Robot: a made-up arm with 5 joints.
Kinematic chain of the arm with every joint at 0, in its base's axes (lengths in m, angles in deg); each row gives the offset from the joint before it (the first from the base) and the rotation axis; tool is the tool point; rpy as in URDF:
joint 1: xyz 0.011 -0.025 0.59 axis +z
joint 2: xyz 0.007 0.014 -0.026 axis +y
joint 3: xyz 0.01 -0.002 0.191 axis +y
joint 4: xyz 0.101 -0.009 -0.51 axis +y
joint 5: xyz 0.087 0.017 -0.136 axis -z
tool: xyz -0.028 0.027 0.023 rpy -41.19 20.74 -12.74
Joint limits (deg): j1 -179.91..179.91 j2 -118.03..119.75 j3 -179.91..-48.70 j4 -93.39..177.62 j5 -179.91..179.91
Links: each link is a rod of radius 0.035 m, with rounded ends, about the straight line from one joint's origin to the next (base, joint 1, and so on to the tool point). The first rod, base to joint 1, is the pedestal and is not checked.
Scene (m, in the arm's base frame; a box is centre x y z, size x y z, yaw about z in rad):
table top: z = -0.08
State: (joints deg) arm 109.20 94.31 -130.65 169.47 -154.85
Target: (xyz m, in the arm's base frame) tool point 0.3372 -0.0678 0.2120
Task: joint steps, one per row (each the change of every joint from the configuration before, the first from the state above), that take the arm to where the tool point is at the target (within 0.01 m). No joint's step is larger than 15 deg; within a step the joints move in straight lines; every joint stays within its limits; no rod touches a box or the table.
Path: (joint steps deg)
1: 12.20 5.09 13.86 -10.43 -2.02
2: 12.20 5.09 13.86 -10.42 -2.02
3: 12.20 5.08 13.86 -10.43 -2.01
4: 12.20 5.09 13.86 -10.43 -2.02
5: 12.20 5.09 13.86 -10.43 -2.02

